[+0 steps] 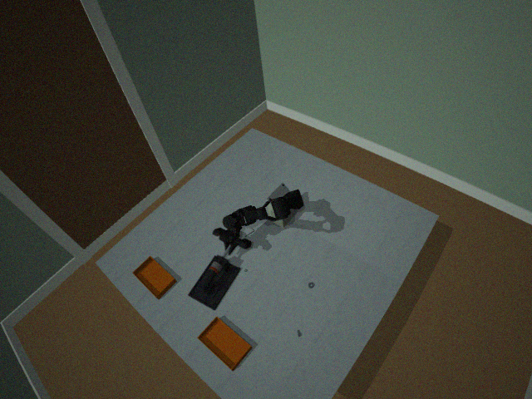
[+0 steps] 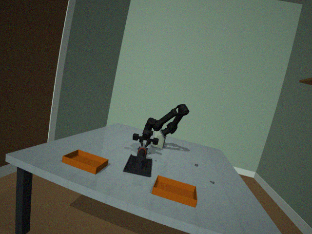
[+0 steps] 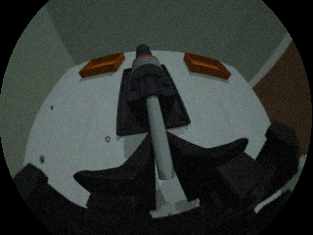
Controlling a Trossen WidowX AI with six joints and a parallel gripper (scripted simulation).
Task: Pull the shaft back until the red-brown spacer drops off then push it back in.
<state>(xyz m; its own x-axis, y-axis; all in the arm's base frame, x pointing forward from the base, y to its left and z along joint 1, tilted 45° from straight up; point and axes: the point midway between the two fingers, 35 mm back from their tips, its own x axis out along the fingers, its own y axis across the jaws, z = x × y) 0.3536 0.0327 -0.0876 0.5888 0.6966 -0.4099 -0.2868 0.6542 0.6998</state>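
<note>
Now: gripper tip 50 mm short of the shaft, 20 mm below it and 10 mm to the right of it. Round my gripper tip: red-brown spacer: 100 mm ahead, 30 mm to the left, 20 mm above; base plate: 130 mm ahead, 40 mm to the left, 10 mm below.
</note>
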